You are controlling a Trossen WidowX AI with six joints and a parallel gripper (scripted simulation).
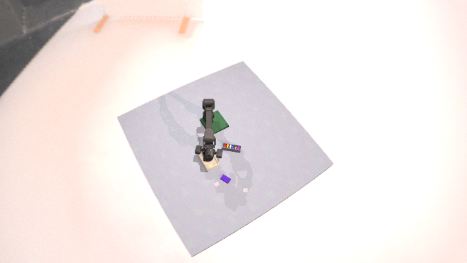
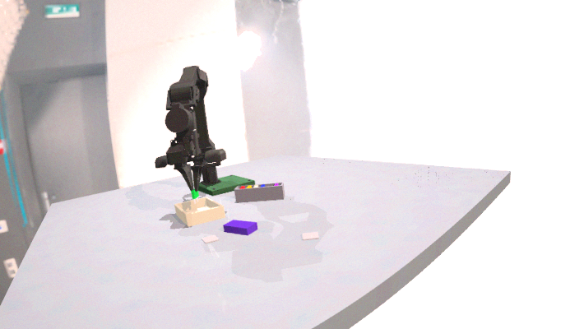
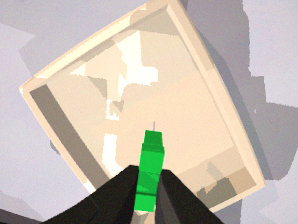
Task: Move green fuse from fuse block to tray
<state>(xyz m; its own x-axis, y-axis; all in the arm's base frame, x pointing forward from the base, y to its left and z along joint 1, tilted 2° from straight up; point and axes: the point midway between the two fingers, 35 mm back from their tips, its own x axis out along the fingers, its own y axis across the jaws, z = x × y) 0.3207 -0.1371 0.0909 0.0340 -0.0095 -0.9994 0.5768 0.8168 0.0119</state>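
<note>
The green fuse is 1 cm below my gripper tip. From my gripper tip the other things lie so: beige tray: 6 cm below; yellow fuse: 17 cm to the left, 4 cm below, 4 cm behind; red fuse: 16 cm to the left, 5 cm behind, 4 cm below.
</note>
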